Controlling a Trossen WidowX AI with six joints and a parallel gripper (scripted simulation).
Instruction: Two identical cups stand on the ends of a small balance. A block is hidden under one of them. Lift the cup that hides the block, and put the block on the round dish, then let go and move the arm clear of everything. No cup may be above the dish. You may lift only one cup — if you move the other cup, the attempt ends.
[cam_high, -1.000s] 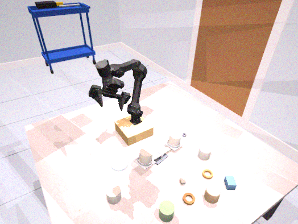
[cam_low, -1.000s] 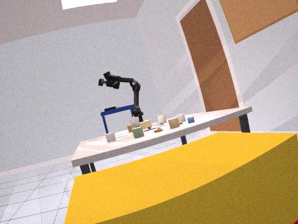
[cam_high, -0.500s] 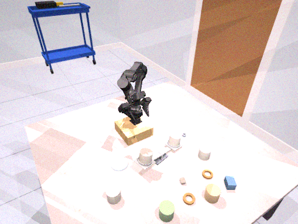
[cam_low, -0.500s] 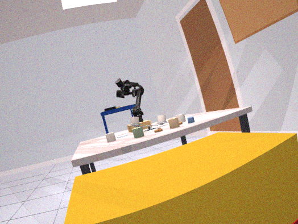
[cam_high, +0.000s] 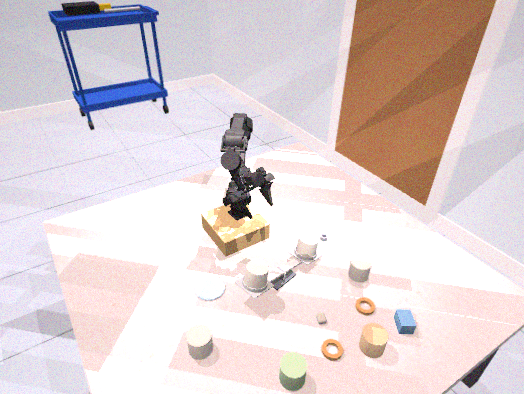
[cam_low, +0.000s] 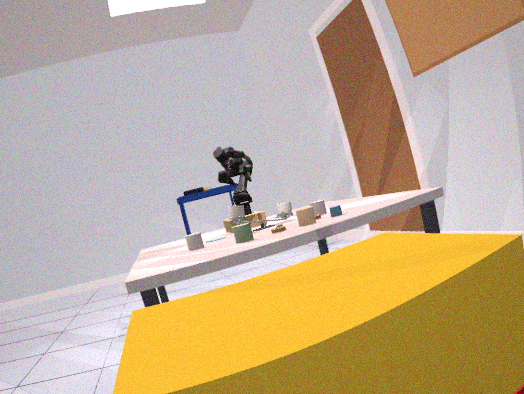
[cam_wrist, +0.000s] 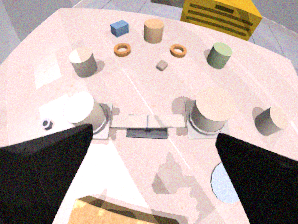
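The grey block is 200 mm below my gripper tip, 140 mm to the left of it and 70 mm ahead of it. From my gripper tip the other things lie so: dark object: 270 mm to the left, 230 mm below, 40 mm ahead; blue block: 460 mm ahead, 220 mm below, 190 mm to the left; round white dish: 230 mm below, 210 mm to the right, 10 mm behind.
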